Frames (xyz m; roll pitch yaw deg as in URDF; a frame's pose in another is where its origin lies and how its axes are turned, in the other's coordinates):
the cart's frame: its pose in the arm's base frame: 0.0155 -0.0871 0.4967 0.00 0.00 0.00
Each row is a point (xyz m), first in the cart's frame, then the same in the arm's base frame.
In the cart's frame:
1: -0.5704 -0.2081 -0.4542
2: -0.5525 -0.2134 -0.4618
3: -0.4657 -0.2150 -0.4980
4: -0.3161 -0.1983 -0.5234
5: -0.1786 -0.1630 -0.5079
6: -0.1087 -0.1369 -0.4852
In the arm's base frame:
1: -0.5549 -0.2952 0.0425
2: -0.5370 -0.3005 0.0349
3: -0.4502 -0.3021 -0.0013
4: -0.3006 -0.2854 -0.0267
5: -0.1631 -0.2501 -0.0112
6: -0.0932 -0.2240 0.0115

